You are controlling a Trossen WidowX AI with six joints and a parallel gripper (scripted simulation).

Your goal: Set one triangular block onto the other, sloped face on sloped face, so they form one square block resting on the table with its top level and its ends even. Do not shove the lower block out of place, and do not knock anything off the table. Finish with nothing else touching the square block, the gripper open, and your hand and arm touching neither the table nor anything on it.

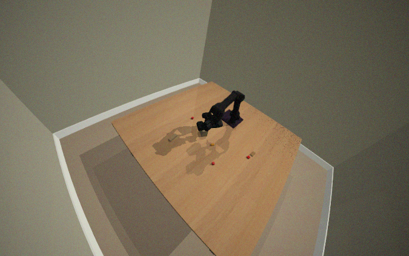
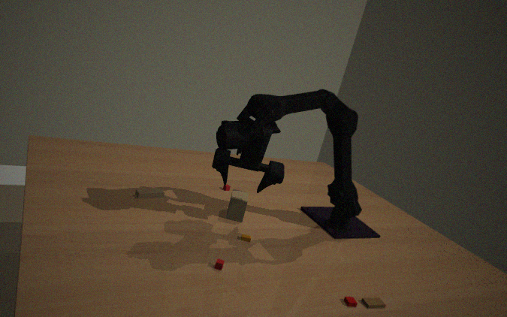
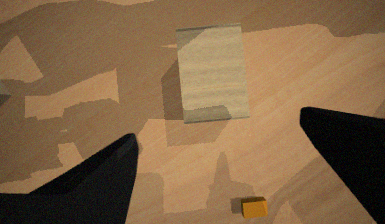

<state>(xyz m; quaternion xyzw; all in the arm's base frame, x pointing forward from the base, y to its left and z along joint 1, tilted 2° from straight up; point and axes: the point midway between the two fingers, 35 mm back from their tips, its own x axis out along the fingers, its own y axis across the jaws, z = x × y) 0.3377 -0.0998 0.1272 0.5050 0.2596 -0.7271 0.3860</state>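
Now: the triangular block 50 mm below my gripper tip, 10 mm to the right of it and 10 mm behind it. Round my gripper tip: yellow cube 100 mm to the left, 100 mm below, 30 mm ahead; then small brown tile 400 mm to the left, 110 mm behind, 100 mm below.
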